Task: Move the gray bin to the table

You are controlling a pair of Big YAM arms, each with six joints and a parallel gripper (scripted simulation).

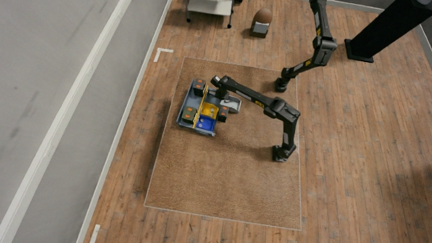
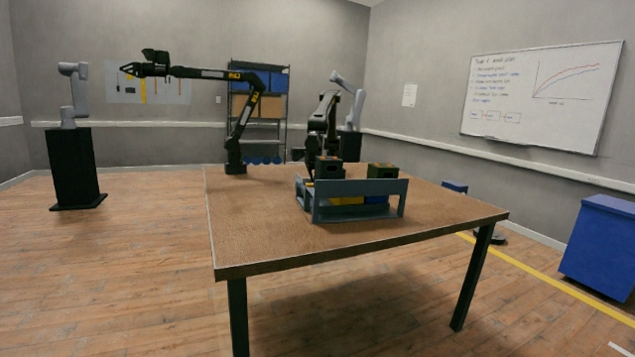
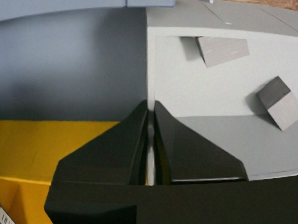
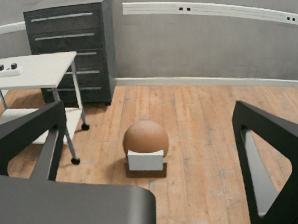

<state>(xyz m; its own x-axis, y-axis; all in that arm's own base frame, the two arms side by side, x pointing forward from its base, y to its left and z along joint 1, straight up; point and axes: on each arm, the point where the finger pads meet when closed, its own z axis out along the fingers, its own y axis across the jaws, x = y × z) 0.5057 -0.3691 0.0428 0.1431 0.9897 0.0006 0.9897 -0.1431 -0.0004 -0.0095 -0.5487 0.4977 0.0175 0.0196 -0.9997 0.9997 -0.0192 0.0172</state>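
Right now my left hand is 80 mm past the gray open bin, 10 mm to the right of it and 30 mm above it. The rest, counted from my left hand: blue-gray shelf (130 mm ahead, 100 mm to the left, 20 mm below); yellow bin (100 mm ahead, 100 mm to the left, 40 mm below); blue bin (110 mm ahead, 210 mm to the left, 40 mm below).
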